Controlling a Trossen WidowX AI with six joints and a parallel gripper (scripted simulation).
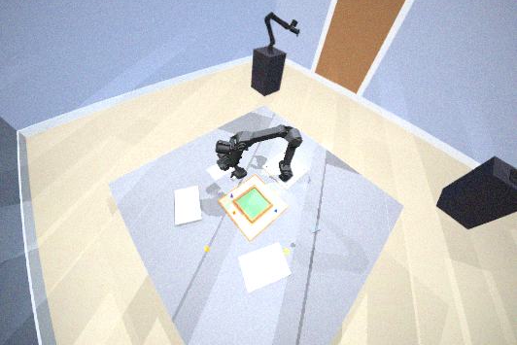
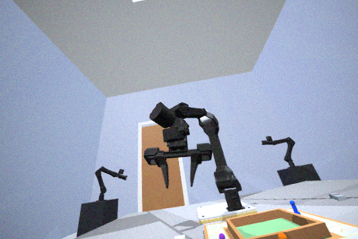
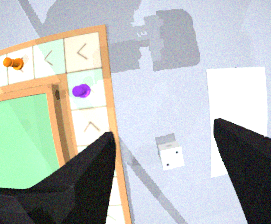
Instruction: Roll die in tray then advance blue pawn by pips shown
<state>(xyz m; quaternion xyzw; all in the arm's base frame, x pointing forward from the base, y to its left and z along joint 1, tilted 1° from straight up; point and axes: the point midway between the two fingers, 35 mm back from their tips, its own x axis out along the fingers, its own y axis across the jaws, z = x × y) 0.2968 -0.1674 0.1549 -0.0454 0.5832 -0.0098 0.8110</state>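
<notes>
Right now my gripper tip is 60 mm past the white die, 20 mm to the left of it and 120 mm above it. Also, from my gripper tip: purple pawn (30 mm ahead, 70 mm to the left, 110 mm below); orange pawn (70 mm ahead, 160 mm to the left, 110 mm below); blue pawn (110 mm behind, 290 mm to the left, 110 mm below).
</notes>
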